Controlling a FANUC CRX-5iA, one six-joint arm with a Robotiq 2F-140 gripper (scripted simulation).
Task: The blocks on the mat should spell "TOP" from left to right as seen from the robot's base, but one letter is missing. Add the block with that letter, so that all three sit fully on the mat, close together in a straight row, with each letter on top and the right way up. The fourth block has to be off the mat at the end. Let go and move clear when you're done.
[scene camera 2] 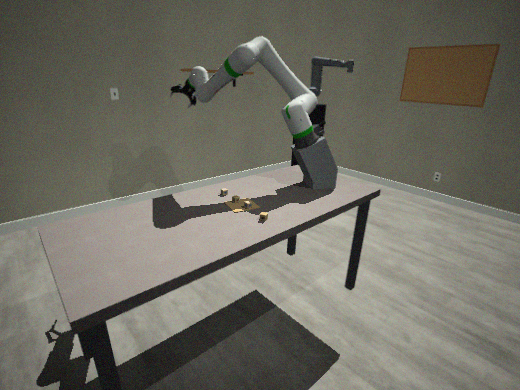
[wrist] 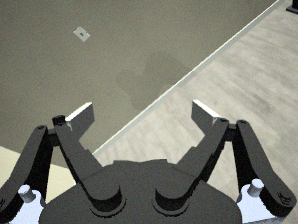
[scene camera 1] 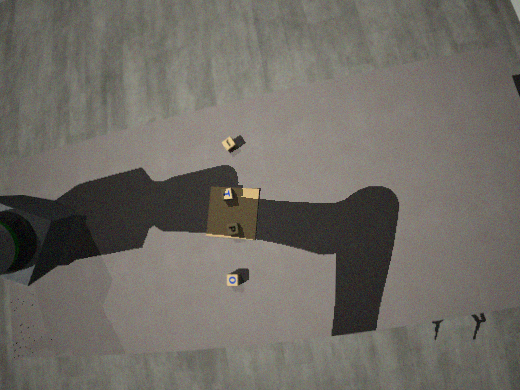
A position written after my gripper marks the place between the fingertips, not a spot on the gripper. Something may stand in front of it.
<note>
I see my gripper (wrist: 142,110) and a mat (scene camera 1: 243,210).
The wrist view misses the mat: it is out of frame.
</note>
